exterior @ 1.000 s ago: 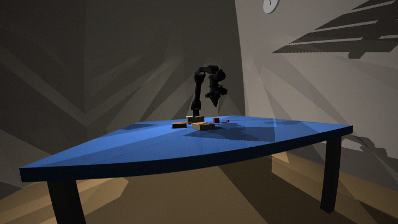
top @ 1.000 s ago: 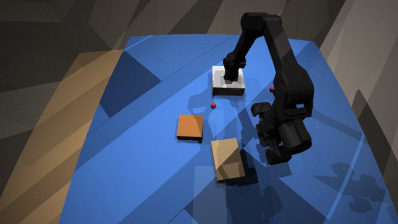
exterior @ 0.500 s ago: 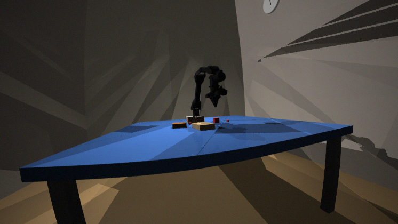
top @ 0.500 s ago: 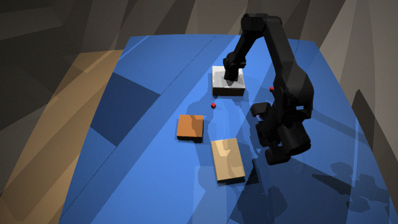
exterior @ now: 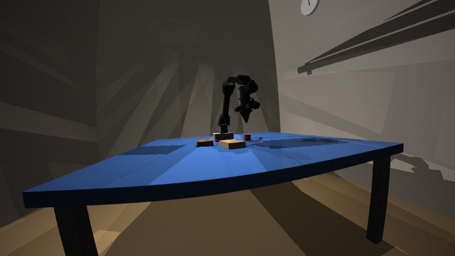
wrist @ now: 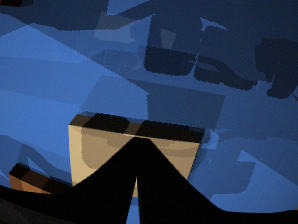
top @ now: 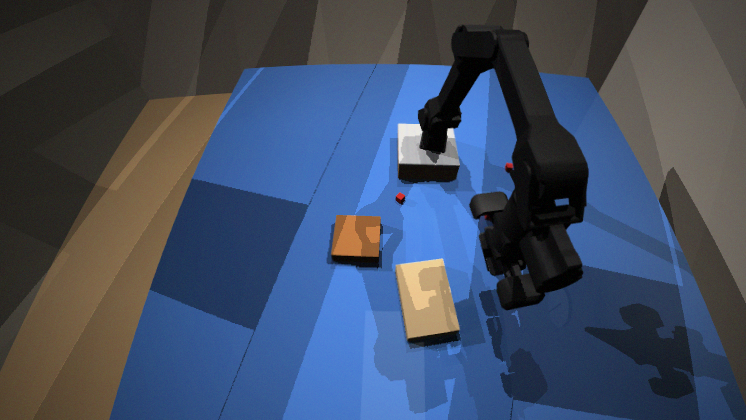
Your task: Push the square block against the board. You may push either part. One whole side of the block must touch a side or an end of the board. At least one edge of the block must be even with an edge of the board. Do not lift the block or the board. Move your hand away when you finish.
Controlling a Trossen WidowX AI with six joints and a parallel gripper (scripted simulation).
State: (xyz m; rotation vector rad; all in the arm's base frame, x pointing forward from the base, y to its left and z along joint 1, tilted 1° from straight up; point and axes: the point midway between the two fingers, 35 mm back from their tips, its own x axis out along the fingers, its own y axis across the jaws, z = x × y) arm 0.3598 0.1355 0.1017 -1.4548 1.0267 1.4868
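Now: the orange square block 70 mm behind my gripper tip, 260 mm to the right of it and 110 mm below it. Also, from my gripper tip: red cube 210 mm behind, 30 mm to the left, 110 mm below; then pale tan board 30 mm ahead, 90 mm to the right, 110 mm below.
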